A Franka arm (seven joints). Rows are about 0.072 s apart.
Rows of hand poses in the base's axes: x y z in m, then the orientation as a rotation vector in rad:
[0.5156, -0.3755, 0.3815, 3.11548, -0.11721, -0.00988]
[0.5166, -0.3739, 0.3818, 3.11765, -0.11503, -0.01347]
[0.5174, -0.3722, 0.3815, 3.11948, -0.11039, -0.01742]
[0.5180, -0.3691, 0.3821, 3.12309, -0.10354, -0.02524]
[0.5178, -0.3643, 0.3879, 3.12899, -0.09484, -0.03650]
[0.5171, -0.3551, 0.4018, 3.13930, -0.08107, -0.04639]
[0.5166, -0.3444, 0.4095, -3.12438, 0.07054, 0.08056]
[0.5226, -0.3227, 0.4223, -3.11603, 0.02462, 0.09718]
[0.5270, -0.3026, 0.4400, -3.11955, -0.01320, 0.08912]
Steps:
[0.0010, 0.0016, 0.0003, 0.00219, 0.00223, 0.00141]
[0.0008, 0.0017, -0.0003, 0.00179, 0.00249, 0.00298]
[0.0006, 0.0031, 0.0006, 0.00363, 0.00491, 0.00439]
[-0.0002, 0.0048, 0.0058, 0.00601, 0.00702, 0.00557]
[-0.0007, 0.0092, 0.0139, 0.01034, 0.00596, 0.00881]
[-0.0005, 0.0107, 0.0077, 0.01694, 0.02157, 0.00624]
[0.0060, 0.0217, 0.0128, 0.00957, 0.01037, 0.02918]
[0.0044, 0.0201, 0.0177, -0.00249, -0.00550, 0.02428]

